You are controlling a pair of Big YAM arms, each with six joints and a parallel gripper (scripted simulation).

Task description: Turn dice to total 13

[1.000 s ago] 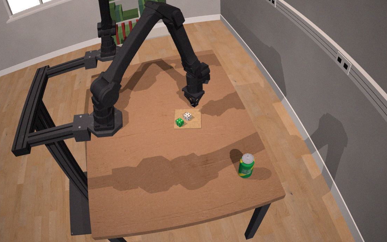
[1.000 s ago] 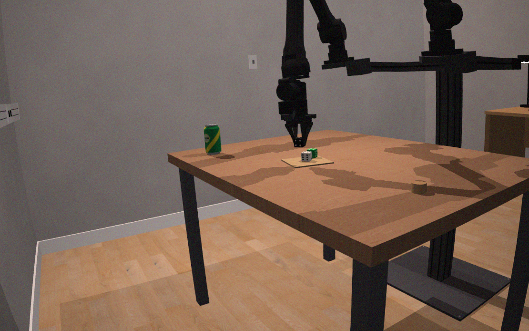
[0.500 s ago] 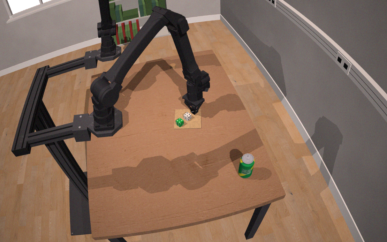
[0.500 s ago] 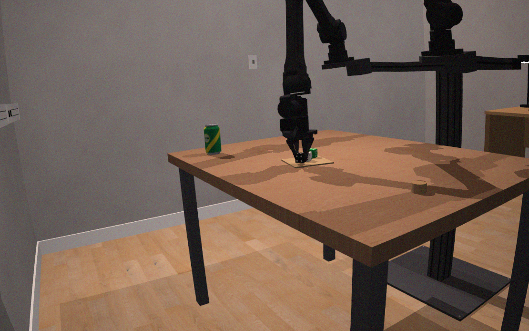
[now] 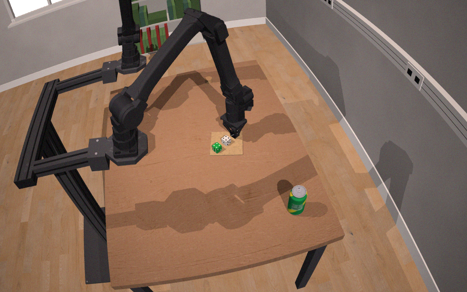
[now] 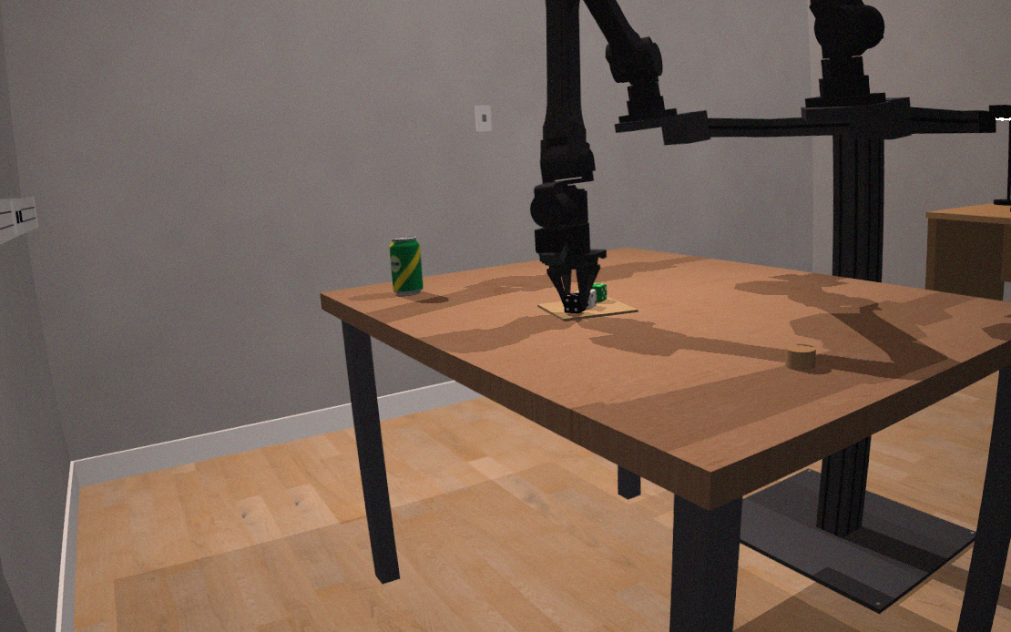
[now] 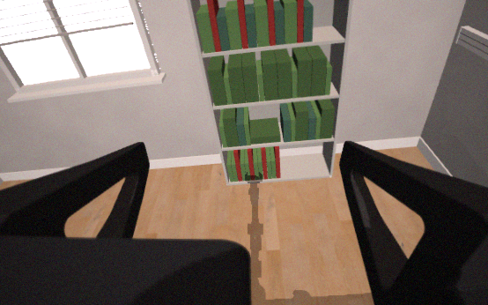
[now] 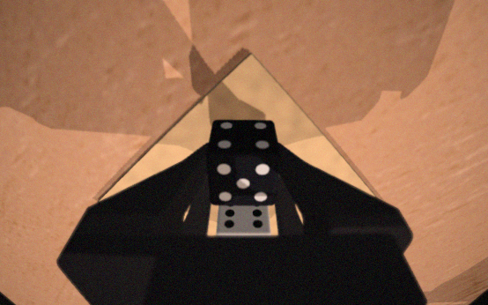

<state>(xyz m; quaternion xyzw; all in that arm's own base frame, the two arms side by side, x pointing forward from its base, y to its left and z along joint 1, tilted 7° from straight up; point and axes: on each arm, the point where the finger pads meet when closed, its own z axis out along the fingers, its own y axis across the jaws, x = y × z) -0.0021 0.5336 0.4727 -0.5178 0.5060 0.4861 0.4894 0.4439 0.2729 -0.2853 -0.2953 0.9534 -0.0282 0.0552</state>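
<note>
Right now my right hand is 4 cm past the mat, 3 cm to the left of it and 2 cm above it. Also, from my right hand: green die (9 cm behind, 6 cm to the right); then small wooden cylinder (46 cm to the left, 4 cm behind, 1 cm below).
</note>
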